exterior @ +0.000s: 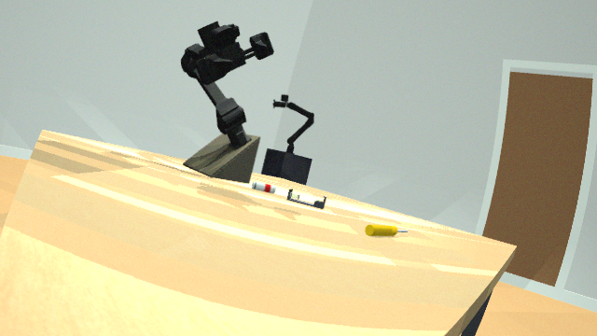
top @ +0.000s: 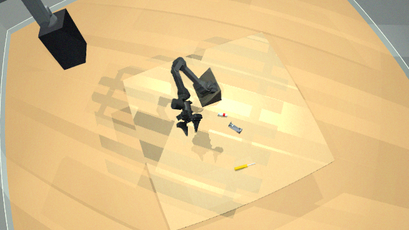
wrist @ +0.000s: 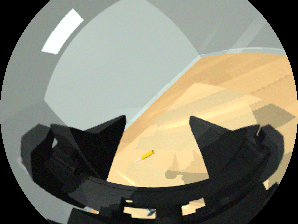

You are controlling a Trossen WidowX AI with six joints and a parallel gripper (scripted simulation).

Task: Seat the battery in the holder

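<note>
The battery lies 28 cm below my gripper tip, 25 cm to the left of it and 20 cm behind it. The rest, counted from my gripper tip: yellow screwdriver 31 cm to the left, 28 cm below, 21 cm ahead.
</note>
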